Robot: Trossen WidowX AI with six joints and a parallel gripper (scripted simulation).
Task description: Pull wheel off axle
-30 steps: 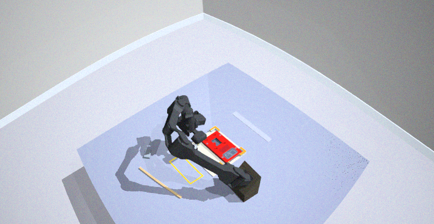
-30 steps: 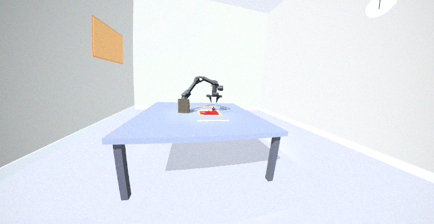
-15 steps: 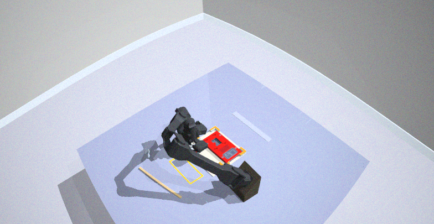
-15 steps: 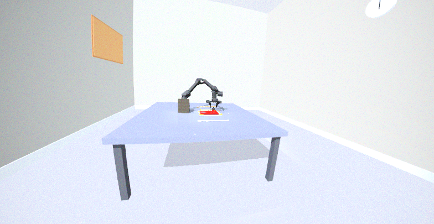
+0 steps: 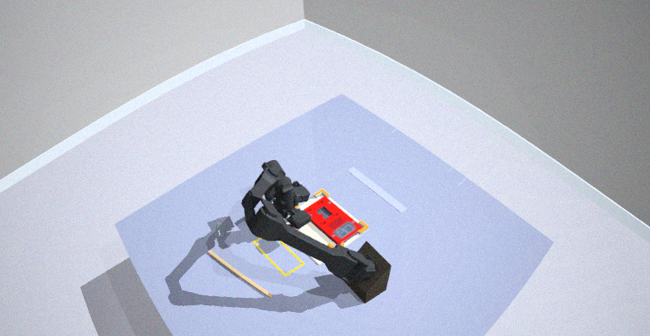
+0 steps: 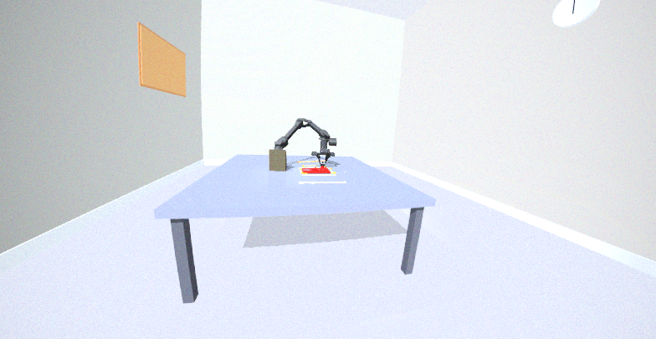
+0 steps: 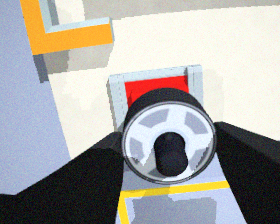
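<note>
The wheel is right at my gripper tip. Also, from my gripper tip: white strip: 360 mm to the right, 40 mm below, 20 mm behind; then dark upright axle: right at my gripper tip; then wooden stick: 260 mm to the left, 80 mm behind, 30 mm below.
</note>
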